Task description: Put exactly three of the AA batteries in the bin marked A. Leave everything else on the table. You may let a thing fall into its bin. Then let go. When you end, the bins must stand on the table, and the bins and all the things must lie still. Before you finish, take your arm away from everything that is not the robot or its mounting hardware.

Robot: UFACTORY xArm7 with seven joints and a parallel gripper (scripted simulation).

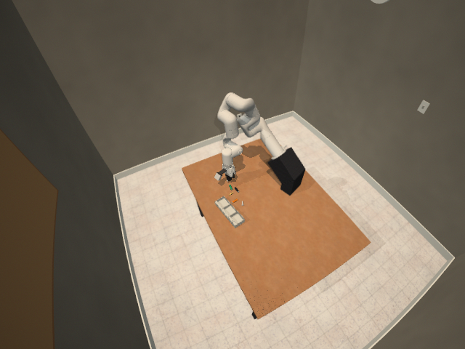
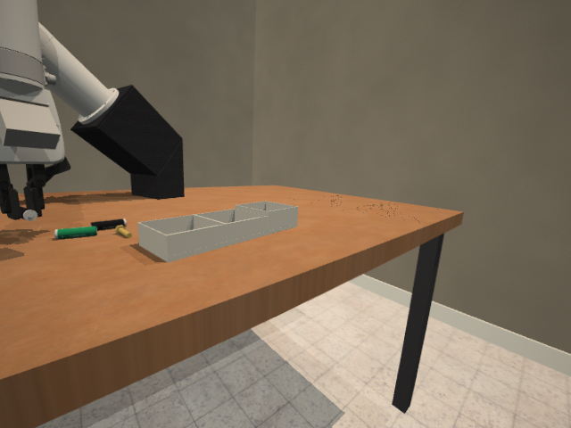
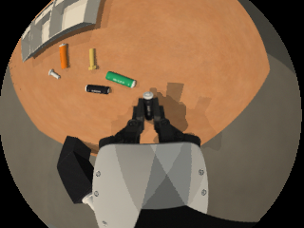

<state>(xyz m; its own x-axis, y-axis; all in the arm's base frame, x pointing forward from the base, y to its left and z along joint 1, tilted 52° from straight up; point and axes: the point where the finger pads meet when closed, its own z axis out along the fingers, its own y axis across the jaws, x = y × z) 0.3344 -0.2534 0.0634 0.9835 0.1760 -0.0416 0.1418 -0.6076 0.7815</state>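
Right now my hand is 18 cm short of the three-compartment bin, 22 cm to the right of it and 3 cm above it. Also, from my hand: green battery (3 cm ahead, 5 cm to the left, 5 cm below); yellow piece (6 cm ahead, 10 cm to the left, 5 cm below); black AA battery (1 cm ahead, 10 cm to the left, 5 cm below).
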